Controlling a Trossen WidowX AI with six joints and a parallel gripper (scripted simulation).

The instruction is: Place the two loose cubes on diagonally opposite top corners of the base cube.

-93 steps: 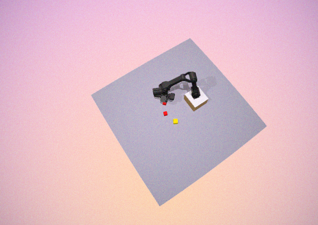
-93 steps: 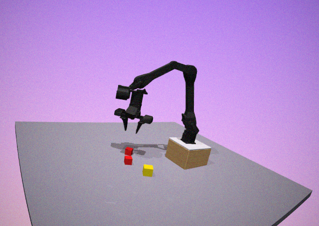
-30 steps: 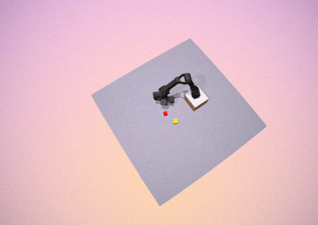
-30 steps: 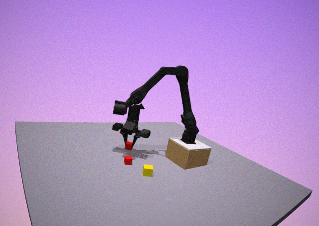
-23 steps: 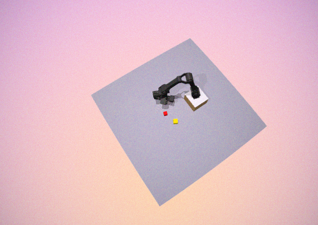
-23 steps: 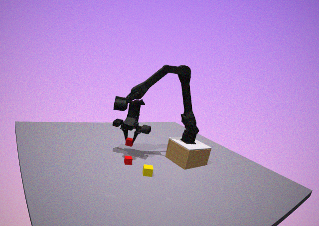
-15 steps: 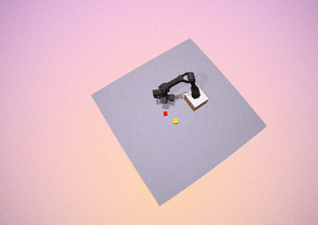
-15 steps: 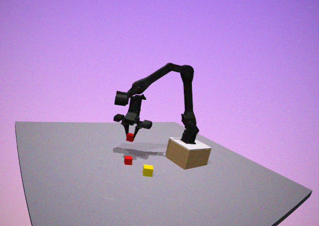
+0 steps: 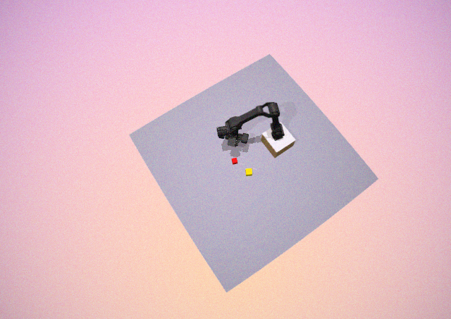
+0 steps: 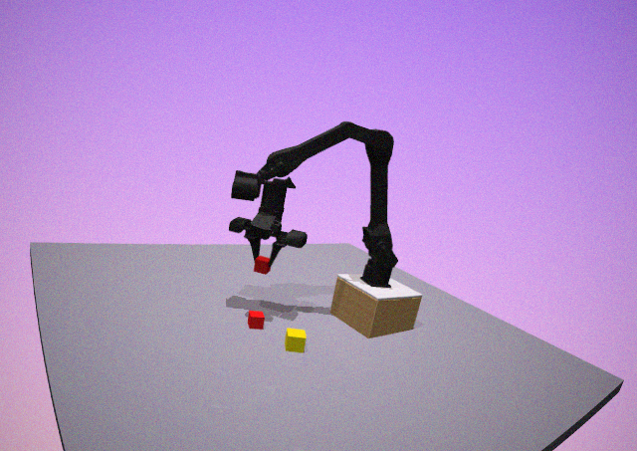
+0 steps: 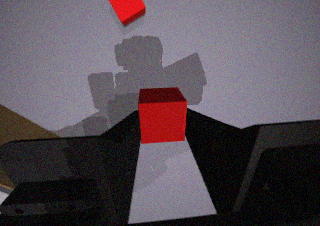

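My gripper tip is now 21 cm to the right of the yellow base cube, 10 cm above it and 2 cm past it.
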